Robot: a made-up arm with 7 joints. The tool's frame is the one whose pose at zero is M. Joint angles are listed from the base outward.
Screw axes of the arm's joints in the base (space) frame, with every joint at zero. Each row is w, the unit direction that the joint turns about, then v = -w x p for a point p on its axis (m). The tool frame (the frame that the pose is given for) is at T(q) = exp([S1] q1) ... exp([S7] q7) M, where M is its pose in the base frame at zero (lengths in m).
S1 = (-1, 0, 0, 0, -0.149, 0)
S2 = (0, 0, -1, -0.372, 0.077, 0)
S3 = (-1, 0, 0, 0, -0.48, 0.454)
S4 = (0, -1, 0, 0.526, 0, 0.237)
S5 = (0, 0, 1, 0.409, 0.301, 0)
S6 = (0, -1, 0, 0.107, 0, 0.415)
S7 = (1, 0, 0, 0, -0.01, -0.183)
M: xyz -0.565 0.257 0.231 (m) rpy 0 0 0 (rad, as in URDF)
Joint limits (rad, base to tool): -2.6..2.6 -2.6..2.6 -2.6..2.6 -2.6..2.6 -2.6..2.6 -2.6..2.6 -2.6..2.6
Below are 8 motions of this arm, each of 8 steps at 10 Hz.
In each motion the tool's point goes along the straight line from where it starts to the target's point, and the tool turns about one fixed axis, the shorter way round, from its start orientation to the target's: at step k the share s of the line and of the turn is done. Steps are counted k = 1, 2, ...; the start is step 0. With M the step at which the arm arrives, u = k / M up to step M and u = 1 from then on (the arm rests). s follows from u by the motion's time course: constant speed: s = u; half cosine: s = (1 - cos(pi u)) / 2; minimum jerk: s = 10 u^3 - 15 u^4 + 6 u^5.
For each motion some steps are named. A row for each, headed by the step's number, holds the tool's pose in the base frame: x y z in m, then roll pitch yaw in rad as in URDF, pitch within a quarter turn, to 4 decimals.
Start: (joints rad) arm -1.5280 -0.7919 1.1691 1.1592 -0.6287 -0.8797 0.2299
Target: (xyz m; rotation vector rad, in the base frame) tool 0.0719 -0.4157 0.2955 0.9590 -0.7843 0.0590
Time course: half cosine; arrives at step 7
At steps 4, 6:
4: 0.0806 -0.3920 0.2603 1.2858 -0.7019 -0.4327
6: 0.0730 -0.4127 0.2910 1.1590 -0.6766 -0.3805

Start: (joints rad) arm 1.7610 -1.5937 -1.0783 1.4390 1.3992 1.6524 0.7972
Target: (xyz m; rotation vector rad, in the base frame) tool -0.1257 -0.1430 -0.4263 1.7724 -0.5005 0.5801
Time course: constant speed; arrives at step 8
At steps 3, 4, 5, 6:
3: 0.1522 -0.0342 -0.4953 2.0100 -1.0793 0.3573
4: 0.0966 -0.0560 -0.4815 1.9996 -0.9934 0.2636
5: 0.0410 -0.0777 -0.4677 1.9774 -0.9084 0.1792
6: -0.0145 -0.0995 -0.4539 1.9468 -0.8247 0.0999

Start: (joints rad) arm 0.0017 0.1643 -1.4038 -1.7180 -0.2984 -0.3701 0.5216
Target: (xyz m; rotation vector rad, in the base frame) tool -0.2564 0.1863 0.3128 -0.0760 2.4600 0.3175
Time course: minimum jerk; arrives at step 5
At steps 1, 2, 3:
1: -0.4702 0.0886 0.3009 2.3165 0.4489 2.0268
2: -0.4113 0.1155 0.3042 2.4296 0.5556 2.2924
3: -0.3284 0.1534 0.3088 2.6501 0.6500 2.7155

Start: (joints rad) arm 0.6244 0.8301 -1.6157 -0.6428 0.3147 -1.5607 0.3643
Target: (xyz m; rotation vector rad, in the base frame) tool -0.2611 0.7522 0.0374 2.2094 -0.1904 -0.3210
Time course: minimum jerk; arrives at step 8
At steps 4, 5, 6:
4: -0.1410 0.7590 -0.1397 1.7548 0.2149 0.5562
5: -0.1950 0.7559 -0.0601 1.9535 0.1460 0.1942
6: -0.2362 0.7536 0.0007 2.1138 0.1433 -0.0860

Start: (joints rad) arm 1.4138 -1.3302 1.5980 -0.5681 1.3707 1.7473 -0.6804
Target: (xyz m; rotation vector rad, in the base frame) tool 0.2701 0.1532 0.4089 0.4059 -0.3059 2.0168
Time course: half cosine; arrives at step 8
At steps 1, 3, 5, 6, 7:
1: 0.2194 0.4254 0.5782 0.2875 0.6813 2.7501
3: 0.2337 0.3488 0.5306 0.0978 0.3967 2.4913
5: 0.2538 0.2405 0.4632 -0.0254 -0.0497 2.2409
6: 0.2624 0.1946 0.4347 -0.0444 -0.2451 2.1483
7: 0.2681 0.1640 0.4156 -0.0470 -0.3763 2.0854

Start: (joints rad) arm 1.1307 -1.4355 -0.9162 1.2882 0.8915 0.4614 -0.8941
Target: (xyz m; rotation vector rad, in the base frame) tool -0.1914 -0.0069 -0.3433 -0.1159 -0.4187 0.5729
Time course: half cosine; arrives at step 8
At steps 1, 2, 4, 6, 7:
1: -0.0981 0.1784 -0.3258 -0.7395 -0.7192 1.4430
2: -0.1087 0.1576 -0.3277 -0.6605 -0.6986 1.3310
4: -0.1429 0.0894 -0.3342 -0.4405 -0.5897 1.0001
6: -0.1772 0.0213 -0.3406 -0.2852 -0.4334 0.7254
7: -0.1877 0.0004 -0.3426 -0.2496 -0.3791 0.6508

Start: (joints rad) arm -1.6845 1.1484 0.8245 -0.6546 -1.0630 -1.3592 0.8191
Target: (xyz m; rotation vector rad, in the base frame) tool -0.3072 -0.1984 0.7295 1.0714 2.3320 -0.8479
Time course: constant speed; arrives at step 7
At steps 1, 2, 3, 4, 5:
1: -0.2311 -0.5764 1.1126 -1.8238 -0.0836 2.7224
2: -0.2438 -0.5134 1.0488 -1.9473 0.0494 2.7224
3: -0.2564 -0.4504 0.9849 -2.0727 0.1814 2.7058
4: -0.2691 -0.3874 0.9211 -2.2045 0.3102 2.6714
5: -0.2818 -0.3244 0.8572 -2.3478 0.4333 2.6171

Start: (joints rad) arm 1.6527 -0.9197 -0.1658 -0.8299 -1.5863 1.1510 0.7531
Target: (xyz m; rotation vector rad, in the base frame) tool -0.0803 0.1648 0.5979 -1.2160 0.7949 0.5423
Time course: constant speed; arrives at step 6
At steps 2, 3, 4, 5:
2: -0.5300 0.3073 0.4116 -1.6106 0.4524 0.3504
3: -0.4176 0.2716 0.4582 -1.5309 0.5545 0.2437
4: -0.3051 0.2360 0.5047 -1.4593 0.6635 0.1395
5: -0.1927 0.2004 0.5513 -1.3967 0.7779 0.0356

